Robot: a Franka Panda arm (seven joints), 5 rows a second.
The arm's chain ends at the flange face. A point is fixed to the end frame.
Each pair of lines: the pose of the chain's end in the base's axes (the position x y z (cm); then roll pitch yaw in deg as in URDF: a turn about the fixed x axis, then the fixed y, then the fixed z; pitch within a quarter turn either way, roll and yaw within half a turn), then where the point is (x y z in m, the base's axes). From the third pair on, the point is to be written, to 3 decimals.
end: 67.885, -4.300, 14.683, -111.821, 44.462, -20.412
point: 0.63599 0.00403 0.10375
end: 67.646, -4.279, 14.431, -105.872, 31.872, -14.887
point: 0.64323 0.00357 0.09282
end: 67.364, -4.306, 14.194, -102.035, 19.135, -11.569
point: 0.652 0.003 0.084
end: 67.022, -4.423, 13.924, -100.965, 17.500, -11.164
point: 0.650 0.002 0.082
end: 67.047, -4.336, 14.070, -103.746, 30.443, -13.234
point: 0.638 0.004 0.089
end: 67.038, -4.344, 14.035, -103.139, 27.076, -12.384
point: 0.641 0.003 0.087
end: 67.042, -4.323, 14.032, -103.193, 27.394, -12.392
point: 0.641 0.004 0.087
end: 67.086, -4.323, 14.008, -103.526, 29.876, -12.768
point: 0.639 0.004 0.088
